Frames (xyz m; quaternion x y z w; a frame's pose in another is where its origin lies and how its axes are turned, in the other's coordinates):
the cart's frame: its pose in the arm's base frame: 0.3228 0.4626 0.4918 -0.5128 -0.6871 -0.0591 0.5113
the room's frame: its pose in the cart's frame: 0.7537 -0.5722 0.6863 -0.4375 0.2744 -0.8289 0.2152
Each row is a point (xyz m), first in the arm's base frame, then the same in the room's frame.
Working: the arm's base frame: its pose in the room's frame: 0.2412 -0.0763 -1.5504 -0.2517 0.4068 0.8778 0.0252

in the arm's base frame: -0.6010 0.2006 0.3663
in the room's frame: 0.5609 0.1524 -0.9331
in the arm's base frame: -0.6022 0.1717 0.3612
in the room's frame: 0.5713 0.1682 -0.9555
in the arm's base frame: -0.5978 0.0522 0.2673
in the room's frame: 0.6368 0.1791 -1.0923
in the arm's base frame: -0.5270 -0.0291 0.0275
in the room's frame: 0.6964 0.0477 -1.3122
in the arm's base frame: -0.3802 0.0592 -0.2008
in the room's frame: 0.6426 -0.2008 -1.4419
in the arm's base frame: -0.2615 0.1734 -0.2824
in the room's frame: 0.5450 -0.3554 -1.4610
